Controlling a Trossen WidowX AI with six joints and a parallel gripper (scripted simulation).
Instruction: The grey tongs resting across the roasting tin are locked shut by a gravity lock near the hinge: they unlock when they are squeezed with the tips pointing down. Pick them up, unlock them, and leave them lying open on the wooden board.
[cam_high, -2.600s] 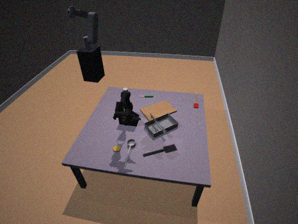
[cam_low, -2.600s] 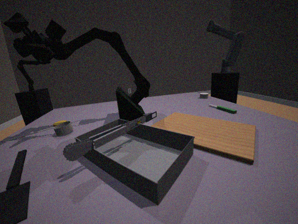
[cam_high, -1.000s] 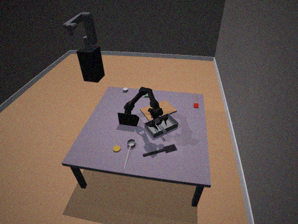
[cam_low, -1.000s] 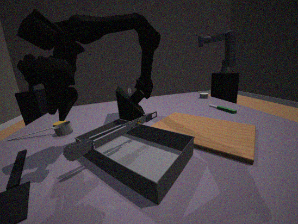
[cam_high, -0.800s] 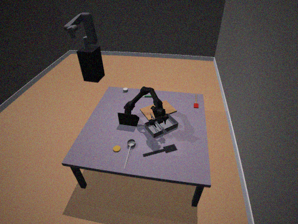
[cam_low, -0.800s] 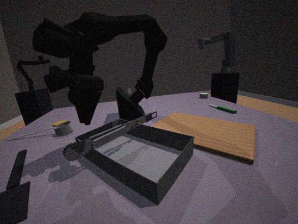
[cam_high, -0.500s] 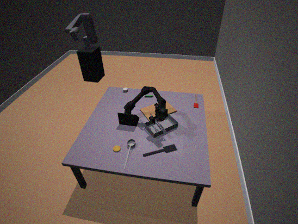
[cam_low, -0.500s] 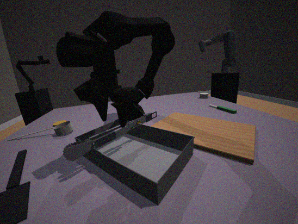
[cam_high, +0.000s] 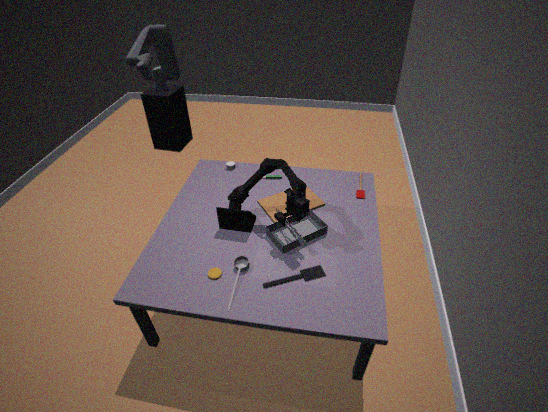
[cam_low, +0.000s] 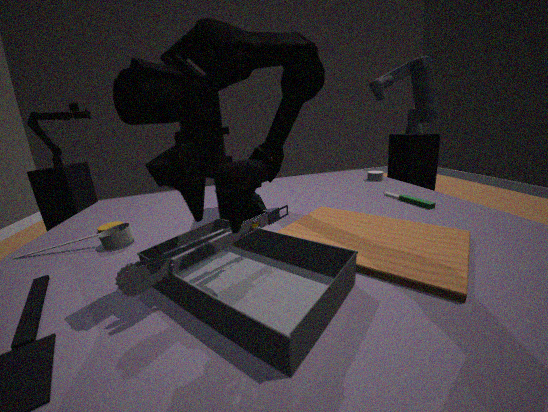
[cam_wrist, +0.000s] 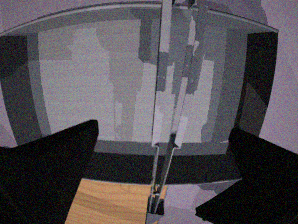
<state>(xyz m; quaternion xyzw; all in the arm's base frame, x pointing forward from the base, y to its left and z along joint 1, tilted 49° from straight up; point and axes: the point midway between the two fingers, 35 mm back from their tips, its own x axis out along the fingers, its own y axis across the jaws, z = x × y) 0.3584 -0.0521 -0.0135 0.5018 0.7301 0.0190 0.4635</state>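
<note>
Now: the grey roasting tin 2 cm ahead of my gripper tip, 3 cm to the left of it and 7 cm below it. From my gripper tip the other things lie so: yellow disc (32 cm behind, 36 cm to the right, 9 cm below); wooden board (7 cm behind, 29 cm to the left, 9 cm below); black spatula (10 cm ahead, 28 cm to the right, 9 cm below).
</note>
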